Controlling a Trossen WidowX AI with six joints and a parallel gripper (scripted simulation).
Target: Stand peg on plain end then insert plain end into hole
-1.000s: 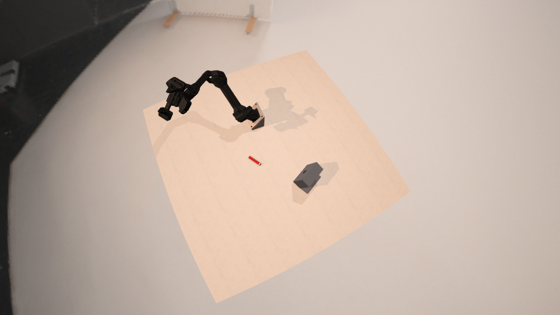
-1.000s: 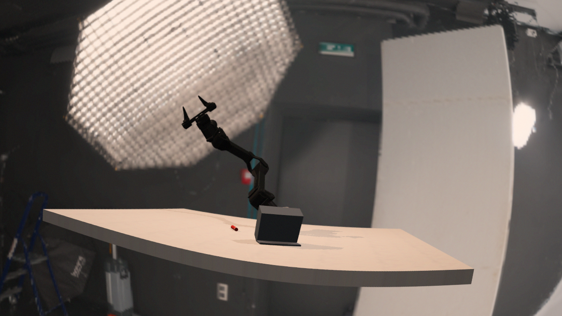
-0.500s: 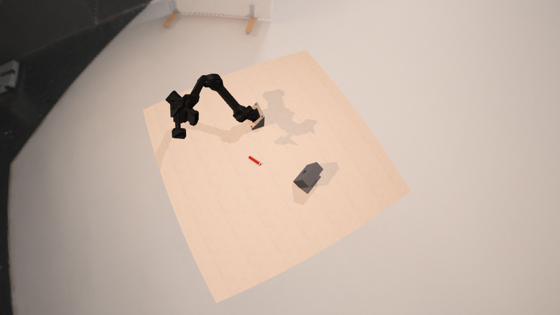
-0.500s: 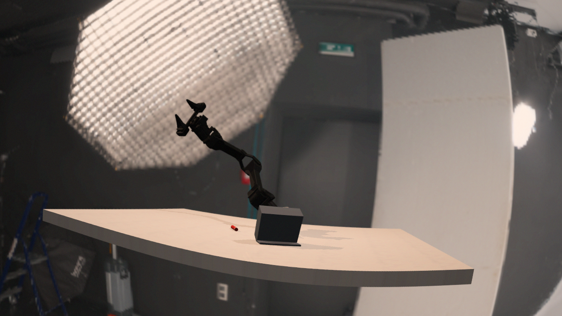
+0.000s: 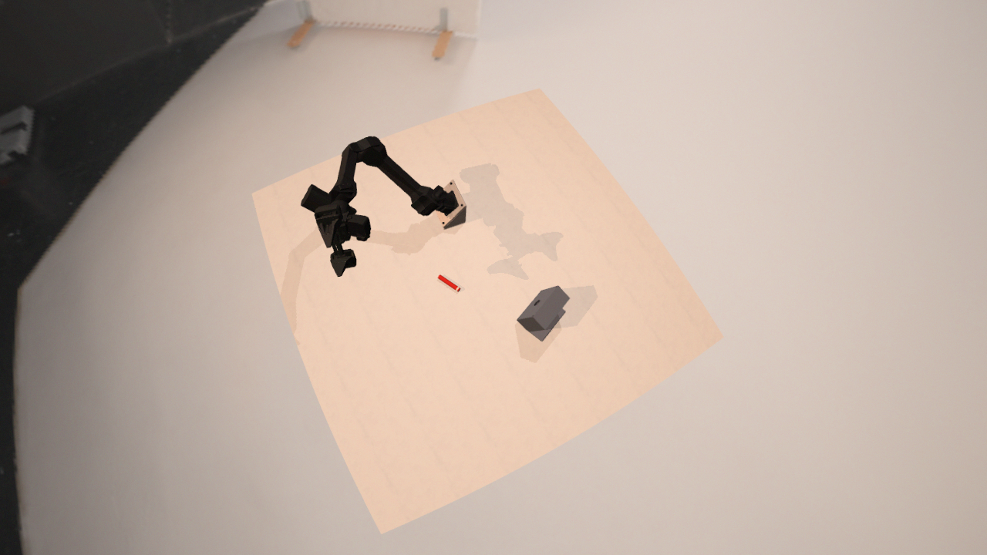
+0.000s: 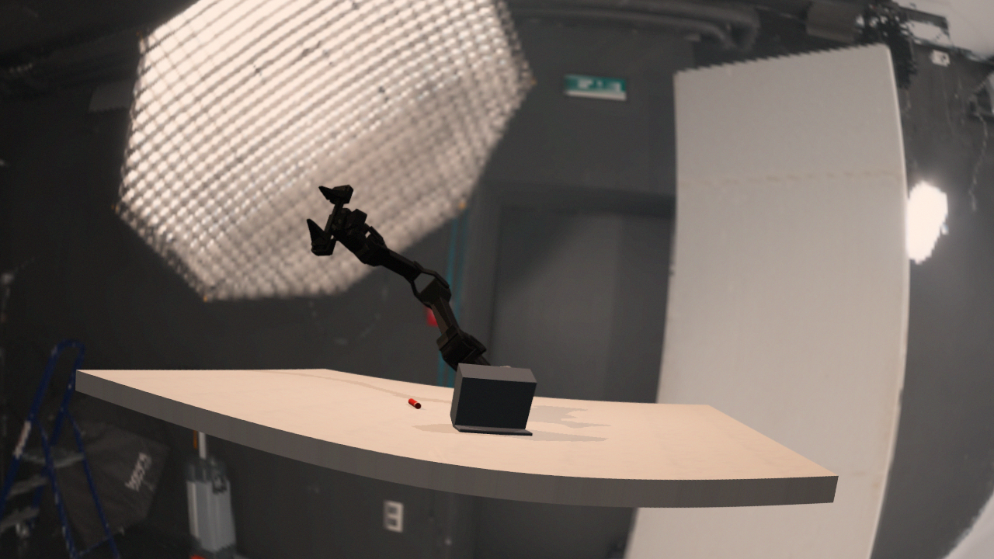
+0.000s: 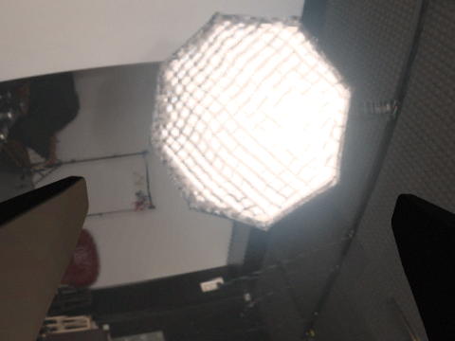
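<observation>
Right now the red peg is 430 mm below my gripper tip, 300 mm to the left of it and 40 mm behind it. Round my gripper tip: dark grey sloped panel 530 mm to the left, 380 mm below, 140 mm ahead.
</observation>
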